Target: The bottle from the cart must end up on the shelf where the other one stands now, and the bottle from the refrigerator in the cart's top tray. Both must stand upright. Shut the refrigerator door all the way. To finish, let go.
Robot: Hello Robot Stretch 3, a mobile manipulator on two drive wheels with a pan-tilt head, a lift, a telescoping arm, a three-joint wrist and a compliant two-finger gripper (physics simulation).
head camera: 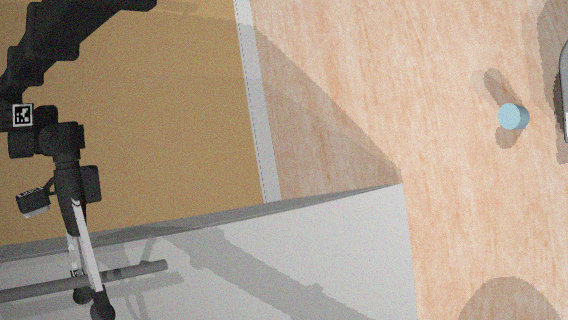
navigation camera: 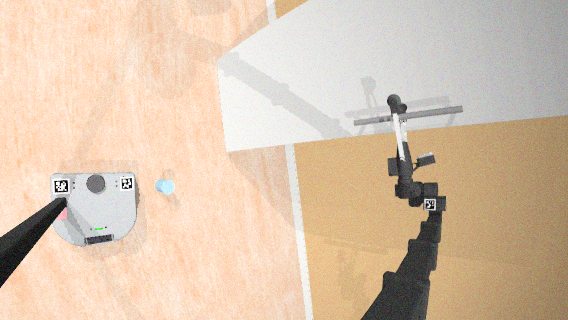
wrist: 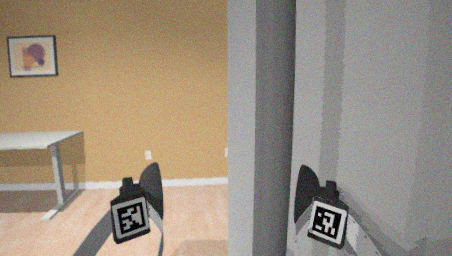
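Seen in the pictures: gripper, between the fingertips: [head camera: 95,314] [navigation camera: 396,99]; robot's base, origin of its link: [navigation camera: 95,182].
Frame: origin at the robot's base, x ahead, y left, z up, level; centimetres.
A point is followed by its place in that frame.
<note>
The refrigerator [head camera: 320,250] {x 27.6, y -73.1, z 49.3 cm} [navigation camera: 300,65] {x 49.6, y -69.8, z 71.2 cm} [wrist: 390,100] stands as a tall white block. Its grey bar handle [head camera: 145,268] {x 19.8, y -67.8, z 98.8 cm} [navigation camera: 435,112] {x 19.8, y -67.8, z 120.9 cm} [wrist: 274,90] runs along its front, near one vertical edge. My gripper [head camera: 92,300] {x 25.2, y -66.4, z 110.2 cm} [navigation camera: 397,104] {x 25.2, y -66.4, z 110.2 cm} [wrist: 229,183] {x 25.2, y -66.4, z 110.2 cm} is open, with its fingertips at the handle. In the wrist view the handle stands between the two fingertips, closer to the right one. Whether the fingers touch it I cannot tell. How far the door stands open cannot be made out. The bottles, the shelf and the cart do not show in these views.
A light blue cylinder [head camera: 510,116] {x -2.8, y -32.7, z 14.4 cm} [navigation camera: 164,186] {x -2.5, y -31.4, z 14.3 cm} stands on the wooden floor beside my grey base [navigation camera: 112,210] {x -11.6, y -6.2, z 16.0 cm}. A yellow wall [head camera: 165,125] {x -7.4, y -141.8, z 49.7 cm} [navigation camera: 475,200] {x -16.6, y -143.2, z 136.9 cm} [wrist: 125,100] lies beyond the arm. A table [wrist: 30,141] and a framed picture [wrist: 32,56] are at the left of the wrist view.
</note>
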